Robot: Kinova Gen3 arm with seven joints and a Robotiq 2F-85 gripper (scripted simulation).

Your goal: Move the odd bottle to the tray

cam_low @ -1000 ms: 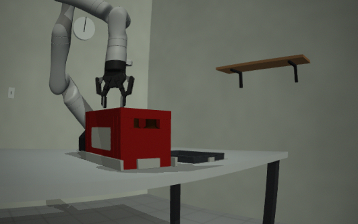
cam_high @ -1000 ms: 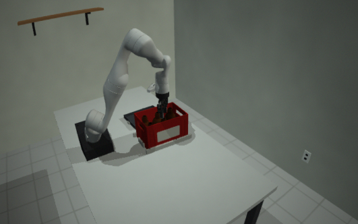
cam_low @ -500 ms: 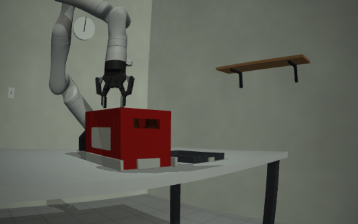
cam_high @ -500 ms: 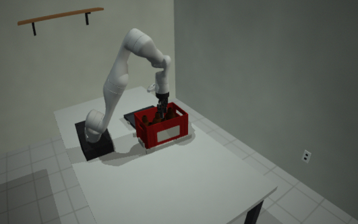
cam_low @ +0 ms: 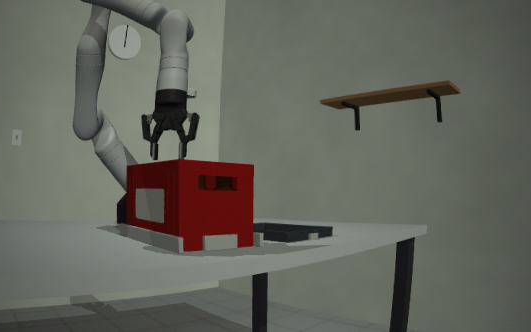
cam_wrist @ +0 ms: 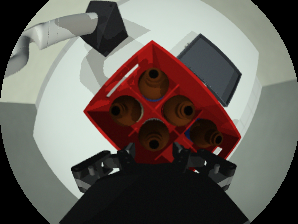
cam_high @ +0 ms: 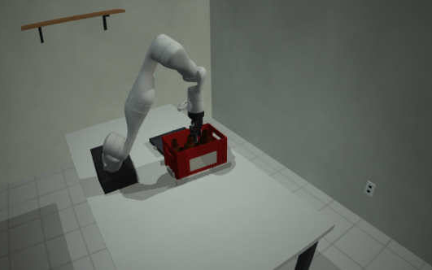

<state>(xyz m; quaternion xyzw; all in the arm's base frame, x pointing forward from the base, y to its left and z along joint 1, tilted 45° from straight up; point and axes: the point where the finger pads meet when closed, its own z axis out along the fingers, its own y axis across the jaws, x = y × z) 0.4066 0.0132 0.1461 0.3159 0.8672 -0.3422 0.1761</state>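
Right now my hand is 4 cm to the right of the red crate and 12 cm above it. The rest, counted from my hand: dark tray (1 cm behind, 32 cm to the left, 19 cm below).
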